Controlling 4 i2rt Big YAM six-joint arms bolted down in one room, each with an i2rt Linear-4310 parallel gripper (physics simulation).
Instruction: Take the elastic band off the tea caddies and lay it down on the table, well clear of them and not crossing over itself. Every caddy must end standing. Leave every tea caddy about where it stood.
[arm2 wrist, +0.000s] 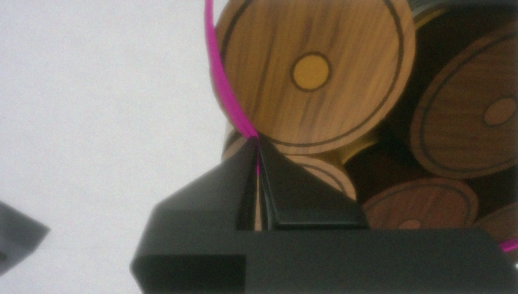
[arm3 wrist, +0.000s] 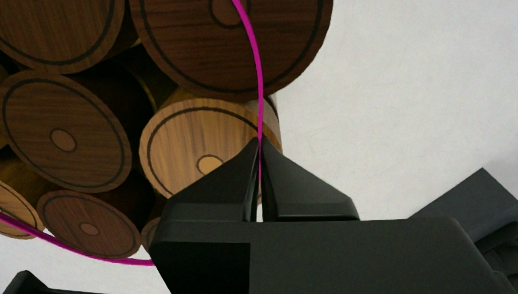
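Observation:
The magenta elastic band (arm2 wrist: 227, 95) (arm3 wrist: 260, 75) runs along the left rim of a large light-wood caddy (arm2 wrist: 350, 75) in the arm2 wrist view. In the arm3 wrist view it passes across a dark caddy lid (arm3 wrist: 200, 55) and the right part of a light lid (arm3 wrist: 180, 130). Arm2's gripper (arm2 wrist: 257, 137) is shut on the band beside the large light caddy. Arm3's gripper (arm3 wrist: 259, 139) is shut on the band near the light lid's right edge. Another stretch of band runs past the lower caddies. Which arms the dark parts at the view edges belong to is unclear.
More caddies stand close together: dark lids (arm2 wrist: 465, 125) (arm3 wrist: 90, 115), a reddish lid (arm2 wrist: 425, 205) (arm3 wrist: 110, 220), and a light lid (arm2 wrist: 327, 172) partly behind arm2's fingers. A dark arm part (arm2 wrist: 22, 240) is at the left edge; another (arm3 wrist: 475, 205) is at the right.

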